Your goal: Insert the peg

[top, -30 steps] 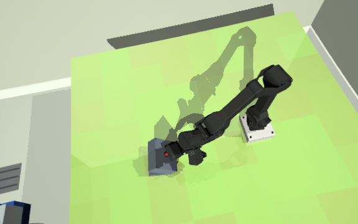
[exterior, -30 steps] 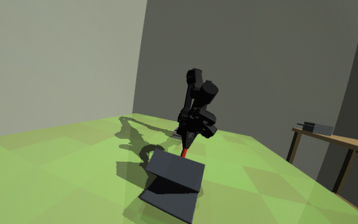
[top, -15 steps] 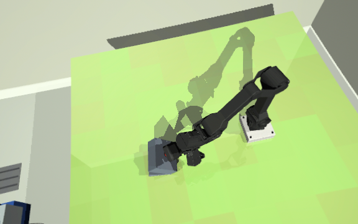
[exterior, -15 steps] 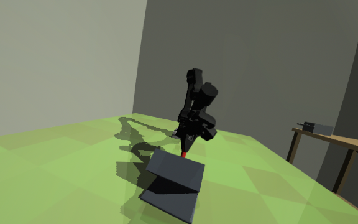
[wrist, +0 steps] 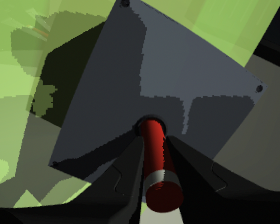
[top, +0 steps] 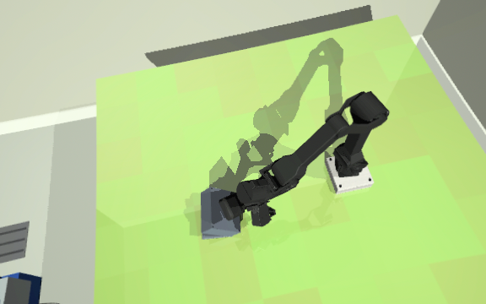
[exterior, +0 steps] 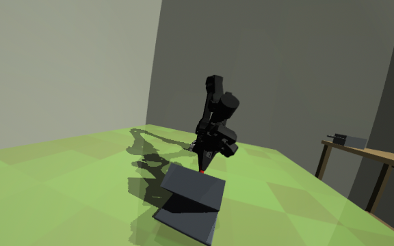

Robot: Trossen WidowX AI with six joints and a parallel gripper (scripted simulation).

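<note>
Right now the grey sloped panel is 3 cm ahead of my gripper tip and 3 cm below it. Round my gripper tip: red round peg 1 cm behind, 1 cm above.
</note>
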